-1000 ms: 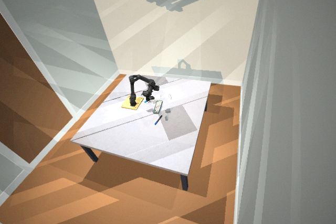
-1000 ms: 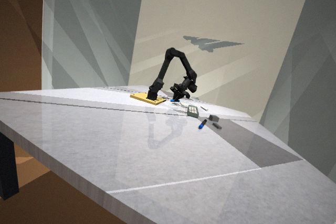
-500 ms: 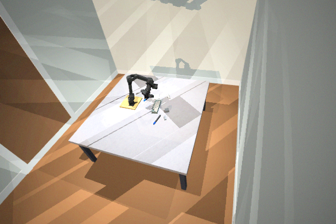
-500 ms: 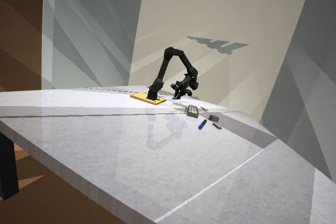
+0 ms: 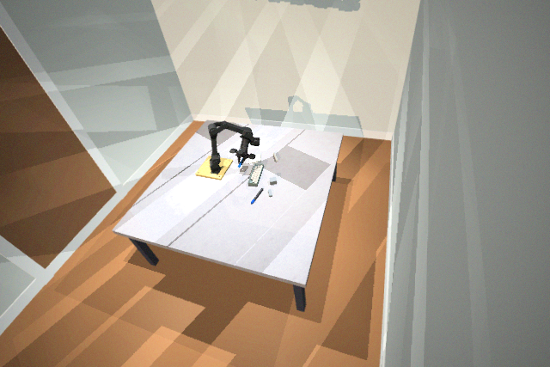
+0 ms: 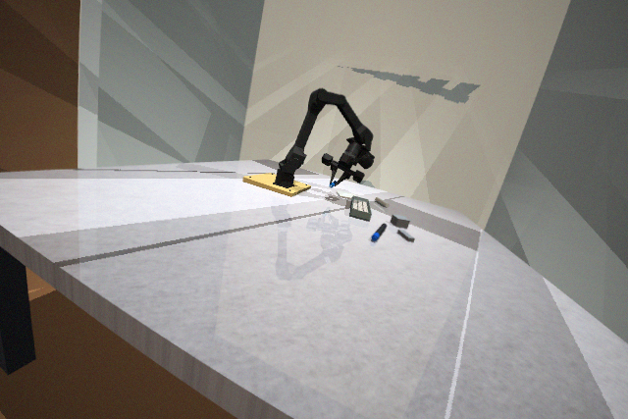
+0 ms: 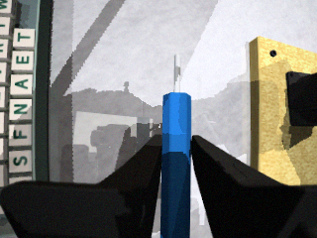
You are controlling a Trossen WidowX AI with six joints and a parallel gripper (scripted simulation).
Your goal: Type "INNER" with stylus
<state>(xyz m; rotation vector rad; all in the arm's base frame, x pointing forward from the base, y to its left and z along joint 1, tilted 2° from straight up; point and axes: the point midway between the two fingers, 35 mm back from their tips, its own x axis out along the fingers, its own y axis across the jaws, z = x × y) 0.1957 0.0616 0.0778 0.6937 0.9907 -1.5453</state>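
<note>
Right now my gripper tip is 20 mm to the left of the blue stylus. The rest, counted from my gripper tip: white stick: 220 mm ahead, 170 mm to the left, 50 mm below; then flat grey piece: 270 mm ahead, 190 mm to the right, 50 mm below; then pen: 260 mm to the right, 190 mm ahead, 50 mm below.
</note>
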